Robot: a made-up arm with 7 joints. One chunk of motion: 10 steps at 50 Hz.
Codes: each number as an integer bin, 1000 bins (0 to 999) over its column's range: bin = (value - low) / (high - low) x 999, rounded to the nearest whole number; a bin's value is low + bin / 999 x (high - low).
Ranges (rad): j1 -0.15..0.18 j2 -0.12..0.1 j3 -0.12..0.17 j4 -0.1..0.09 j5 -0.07..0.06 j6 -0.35..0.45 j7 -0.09..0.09
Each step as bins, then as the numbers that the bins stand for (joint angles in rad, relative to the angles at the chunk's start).
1 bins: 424 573 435 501 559 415 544
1 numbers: -0.0099 0.0062 0.0063 -0.0047 0.0027 -0.0177 0.0080
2 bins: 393 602 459 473 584 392 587
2 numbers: -0.0202 0.0126 0.0132 -0.0100 0.0060 -0.0361 0.0158
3 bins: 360 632 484 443 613 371 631
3 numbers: -0.0311 0.0192 0.0205 -0.0157 0.0098 -0.0529 0.0237
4 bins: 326 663 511 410 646 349 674
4 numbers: -0.0423 0.0260 0.0283 -0.0220 0.0141 -0.0705 0.0314
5 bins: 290 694 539 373 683 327 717
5 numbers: -0.0542 0.0328 0.0365 -0.0291 0.0189 -0.0881 0.0392
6 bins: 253 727 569 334 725 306 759
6 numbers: -0.0664 0.0401 0.0452 -0.0365 0.0243 -0.1050 0.0468
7 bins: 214 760 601 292 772 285 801
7 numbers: -0.0793 0.0474 0.0545 -0.0445 0.0305 -0.1218 0.0543
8 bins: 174 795 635 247 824 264 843
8 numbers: -0.0925 0.0551 0.0643 -0.0530 0.0372 -0.1386 0.0619
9 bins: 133 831 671 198 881 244 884
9 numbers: -0.1061 0.0630 0.0748 -0.0623 0.0446 -0.1546 0.0693
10 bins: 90 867 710 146 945 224 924
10 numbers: -0.1203 0.0709 0.0861 -0.0722 0.0530 -0.1706 0.0765
